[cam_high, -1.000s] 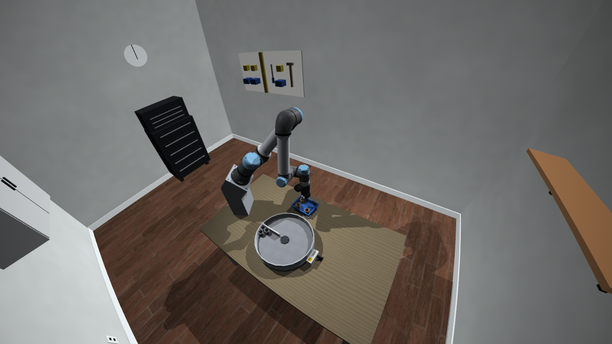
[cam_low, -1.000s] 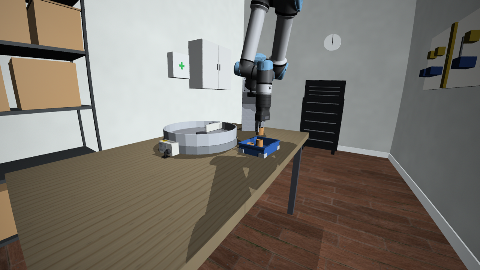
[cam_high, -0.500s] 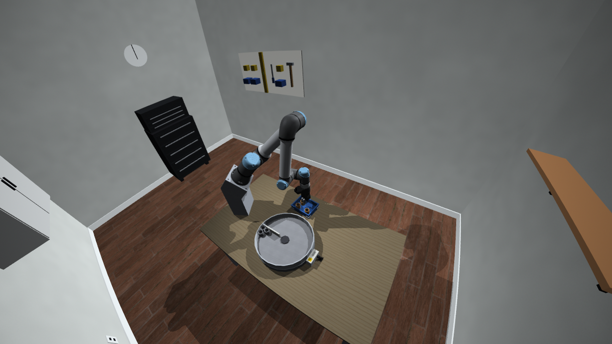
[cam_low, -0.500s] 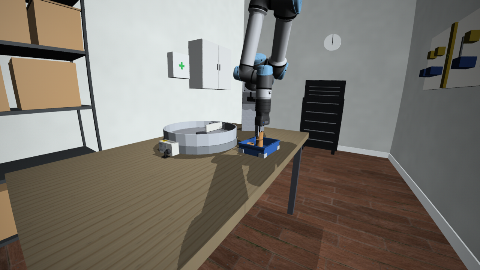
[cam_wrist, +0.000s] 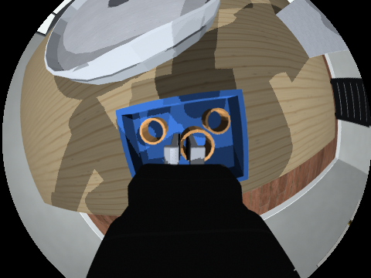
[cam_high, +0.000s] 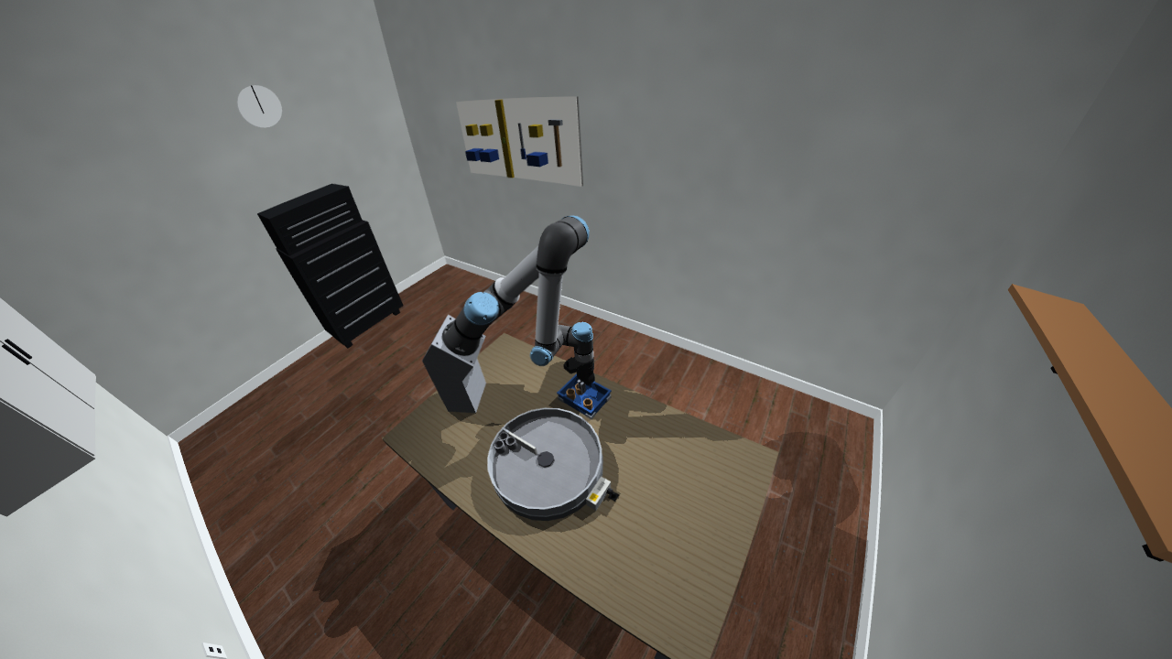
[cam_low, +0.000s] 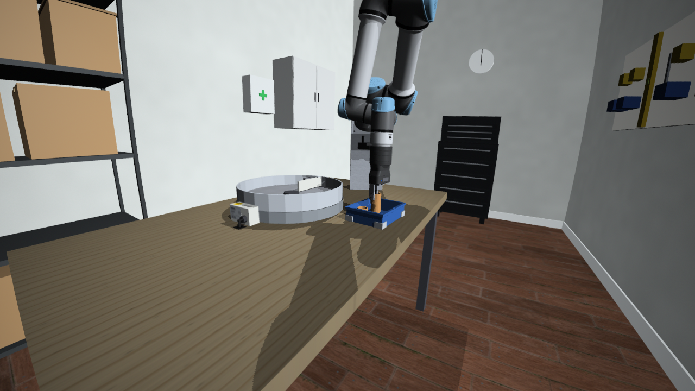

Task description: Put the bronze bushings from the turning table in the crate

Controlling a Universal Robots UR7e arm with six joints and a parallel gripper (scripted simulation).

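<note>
Now: hand 1 cm past the blue crate, 1 cm to the right of it and 6 cm above it. Round my hand: round grey turning table: 13 cm ahead, 32 cm to the right, 3 cm below.
</note>
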